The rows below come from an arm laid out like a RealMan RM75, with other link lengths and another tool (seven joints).
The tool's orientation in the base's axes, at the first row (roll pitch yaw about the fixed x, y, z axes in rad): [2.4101 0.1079 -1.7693]
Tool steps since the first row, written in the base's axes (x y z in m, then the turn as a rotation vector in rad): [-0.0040 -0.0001 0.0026 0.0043 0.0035 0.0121]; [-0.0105 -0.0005 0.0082 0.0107 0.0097 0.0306]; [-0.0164 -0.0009 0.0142 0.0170 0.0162 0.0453]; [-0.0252 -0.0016 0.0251 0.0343 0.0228 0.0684]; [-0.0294 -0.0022 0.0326 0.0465 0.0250 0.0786]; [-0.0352 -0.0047 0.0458 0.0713 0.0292 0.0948]
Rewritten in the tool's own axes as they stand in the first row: [0.0006 0.0047 0.0006 -0.0056 0.0051 -0.0110]; [0.0017 0.0132 0.0005 -0.0148 0.0131 -0.0274]; [0.0026 0.0216 -0.0002 -0.0240 0.0187 -0.0410]; [0.0038 0.0353 -0.0028 -0.0363 0.0217 -0.0677]; [0.0044 0.0433 -0.0058 -0.0419 0.0195 -0.0826]; [0.0065 0.0562 -0.0124 -0.0526 0.0122 -0.1096]
